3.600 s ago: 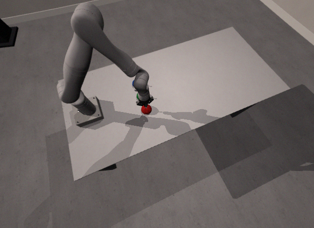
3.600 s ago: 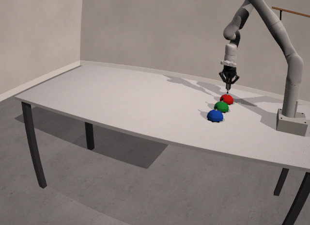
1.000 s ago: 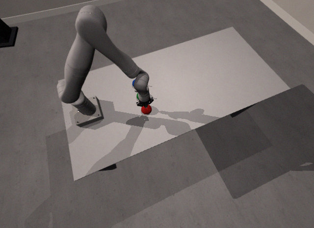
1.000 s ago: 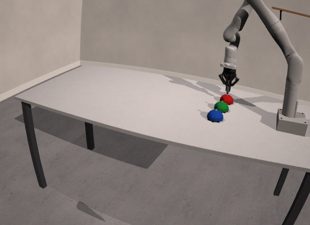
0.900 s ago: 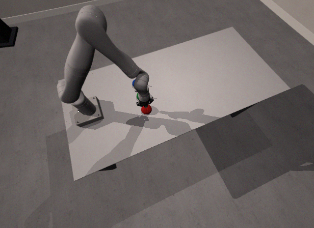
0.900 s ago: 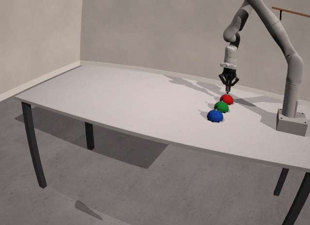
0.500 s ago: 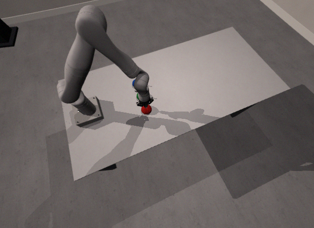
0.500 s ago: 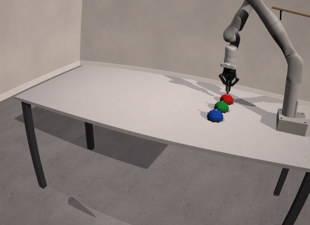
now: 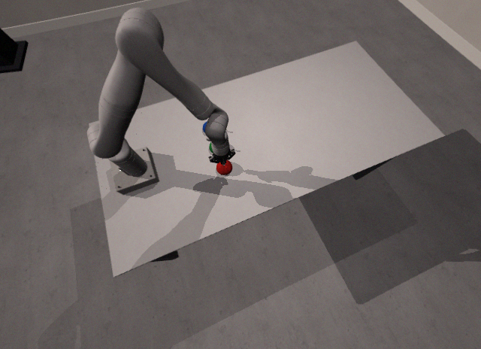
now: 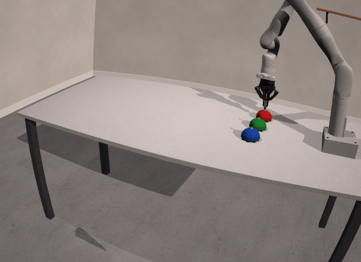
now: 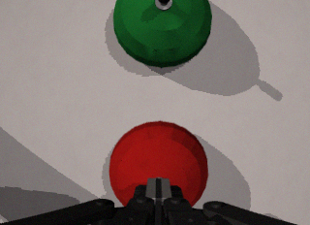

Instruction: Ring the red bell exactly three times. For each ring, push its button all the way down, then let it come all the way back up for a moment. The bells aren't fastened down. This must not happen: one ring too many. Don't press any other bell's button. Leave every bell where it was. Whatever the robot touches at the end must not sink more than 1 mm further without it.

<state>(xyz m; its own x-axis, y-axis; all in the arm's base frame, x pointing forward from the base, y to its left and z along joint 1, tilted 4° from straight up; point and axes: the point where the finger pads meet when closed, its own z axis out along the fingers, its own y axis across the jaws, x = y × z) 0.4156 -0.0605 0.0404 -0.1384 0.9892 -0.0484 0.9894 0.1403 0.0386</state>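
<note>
The red bell lies 40 mm below my hand. The rest, counted from my hand: blue bell 30 mm behind, 260 mm to the left, 40 mm below; green bell 20 mm behind, 130 mm to the left, 40 mm below.
</note>
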